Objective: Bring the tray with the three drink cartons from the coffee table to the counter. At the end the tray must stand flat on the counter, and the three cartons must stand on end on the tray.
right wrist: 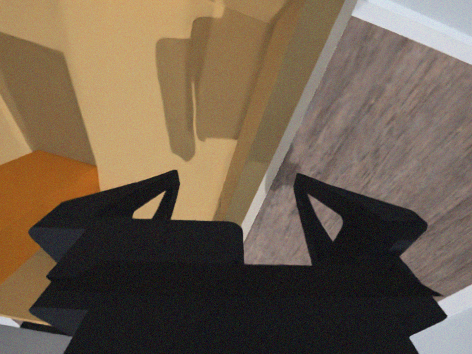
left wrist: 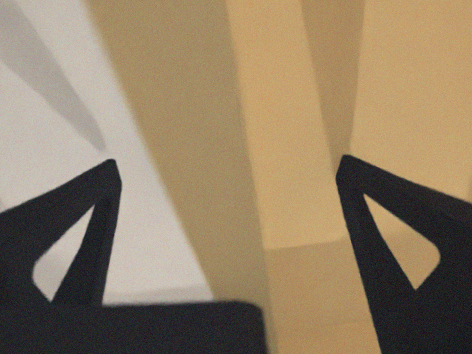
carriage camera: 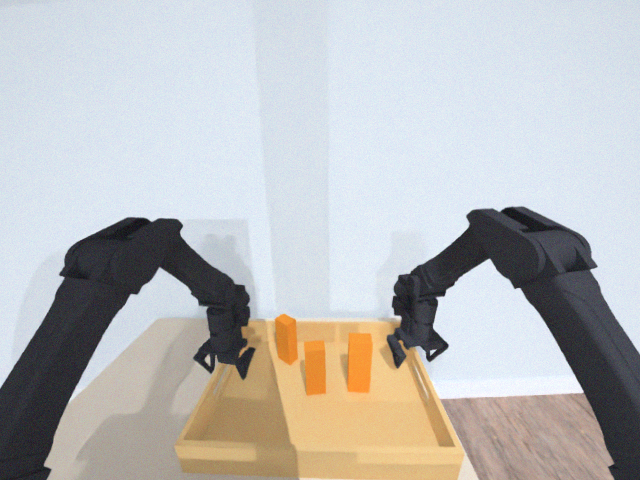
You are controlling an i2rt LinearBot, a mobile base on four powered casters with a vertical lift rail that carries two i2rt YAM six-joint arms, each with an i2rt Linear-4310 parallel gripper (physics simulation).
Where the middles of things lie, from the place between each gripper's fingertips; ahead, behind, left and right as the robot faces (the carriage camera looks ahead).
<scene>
My left hand is 25 cm to the left of the tan wooden tray (carriage camera: 267,419), 4 cm past it and 3 cm below it.
Now: the tan wooden tray 60 mm behind my right hand, 250 mm to the left of it and 20 mm above it.
</scene>
